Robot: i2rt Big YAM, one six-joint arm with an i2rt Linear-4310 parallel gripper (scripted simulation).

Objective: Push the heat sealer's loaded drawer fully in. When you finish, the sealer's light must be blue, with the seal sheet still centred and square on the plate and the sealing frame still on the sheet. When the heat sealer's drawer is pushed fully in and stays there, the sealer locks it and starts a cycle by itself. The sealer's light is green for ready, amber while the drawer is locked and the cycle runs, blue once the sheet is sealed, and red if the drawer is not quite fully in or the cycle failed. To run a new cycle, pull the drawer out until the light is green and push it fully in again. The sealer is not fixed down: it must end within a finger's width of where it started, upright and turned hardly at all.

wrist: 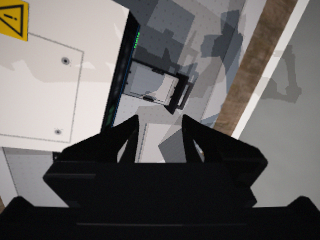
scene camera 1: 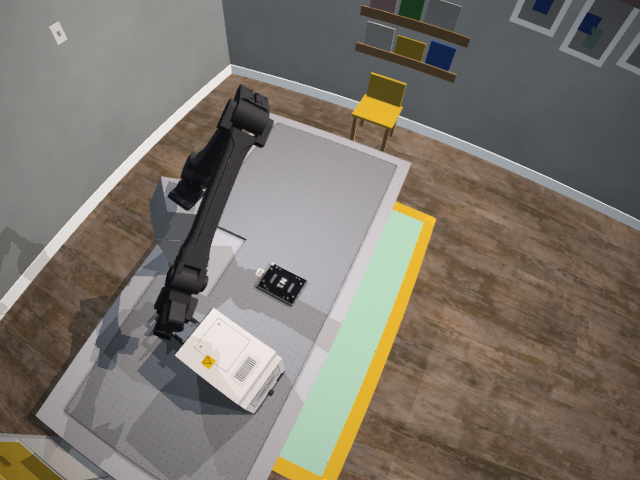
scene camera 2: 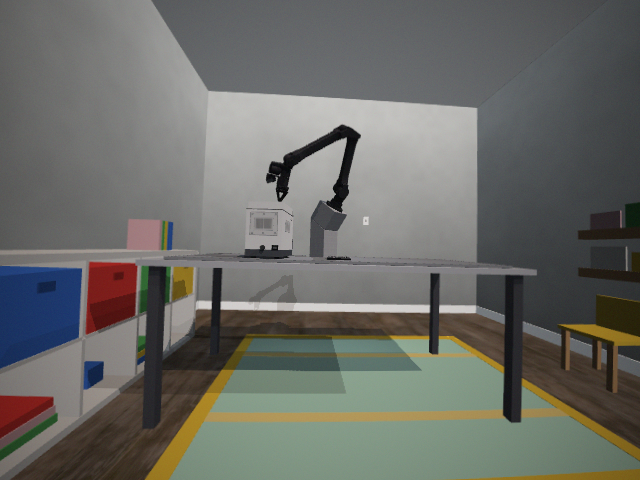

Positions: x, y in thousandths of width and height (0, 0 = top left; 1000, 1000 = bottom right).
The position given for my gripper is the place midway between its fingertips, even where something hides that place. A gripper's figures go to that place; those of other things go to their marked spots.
My gripper (wrist: 502, 498): 13 cm from the lens. A white heat sealer (wrist: 220, 294) is 17 cm from the lens.
